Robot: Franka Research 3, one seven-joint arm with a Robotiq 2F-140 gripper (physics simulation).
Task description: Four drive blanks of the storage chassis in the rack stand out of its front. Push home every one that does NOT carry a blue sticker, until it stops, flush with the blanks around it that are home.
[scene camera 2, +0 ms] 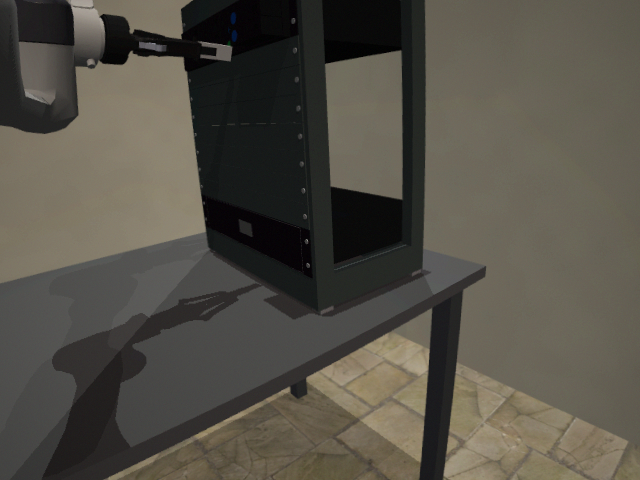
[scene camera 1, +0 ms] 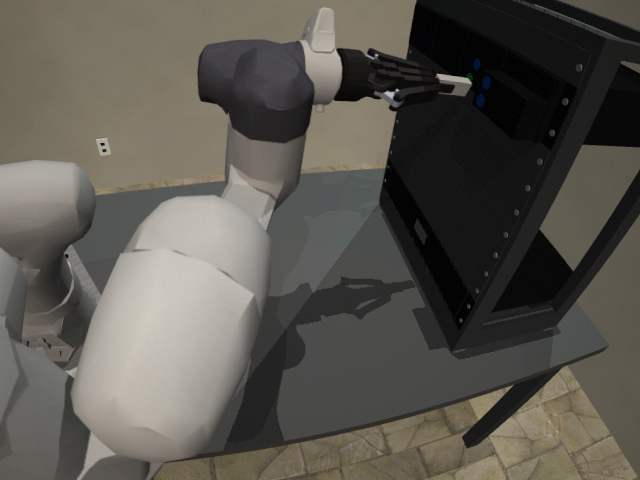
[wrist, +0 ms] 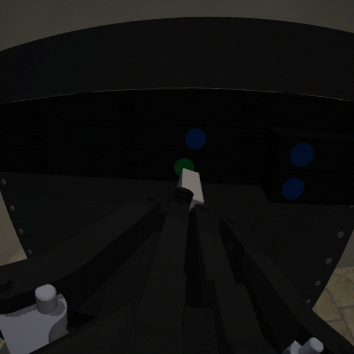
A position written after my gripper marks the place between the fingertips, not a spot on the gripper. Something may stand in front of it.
I see my gripper point(scene camera 1: 466, 87) and a rack point(scene camera 1: 469, 180).
The rack is seen too in scene camera 2 point(scene camera 2: 268, 205) and in the wrist view point(wrist: 270, 159). My gripper also shows in scene camera 2 point(scene camera 2: 229, 53).
